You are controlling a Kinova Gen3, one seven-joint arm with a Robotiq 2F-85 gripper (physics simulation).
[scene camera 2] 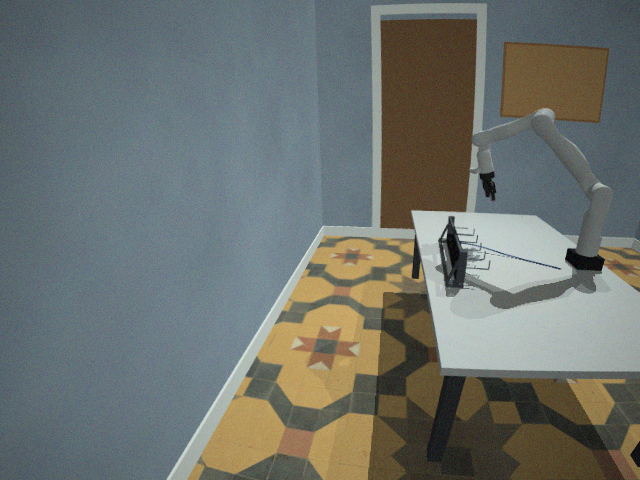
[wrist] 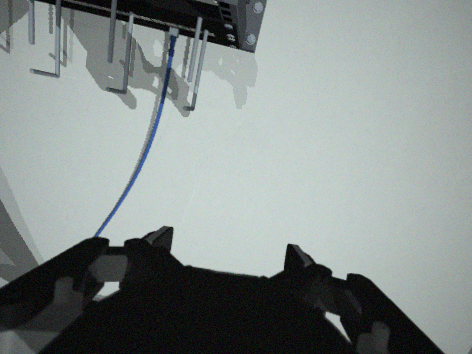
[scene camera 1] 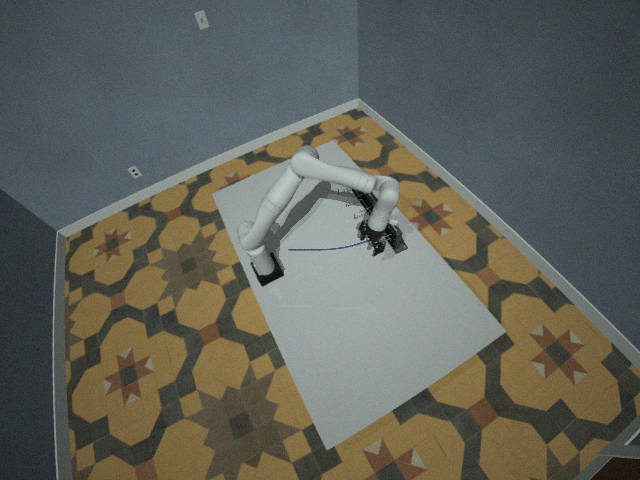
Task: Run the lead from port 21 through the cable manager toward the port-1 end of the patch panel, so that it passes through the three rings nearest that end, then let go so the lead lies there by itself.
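Note:
The blue lead (scene camera 1: 325, 249) (scene camera 2: 522, 258) (wrist: 144, 159) leaves a plug in the black patch panel (scene camera 2: 453, 248) and curves out over the table toward the arm's base. In the wrist view it comes out between the rightmost ring (wrist: 200, 70) and the ring left of it (wrist: 128, 55), passing through neither. Another ring (wrist: 58, 45) stands farther left. My gripper (scene camera 1: 390, 249) (scene camera 2: 491, 197) (wrist: 228, 248) is open and empty, high above the table. In the wrist view its left finger hides the lead's far part. Port numbers are too small to read.
The white table (scene camera 1: 392, 351) (scene camera 2: 532, 335) bears the panel and the arm's black base (scene camera 1: 267, 277) (scene camera 2: 584, 259). The rings stick out from the panel's front toward the arm. A grey end bracket (wrist: 254, 22) closes the panel at the right in the wrist view.

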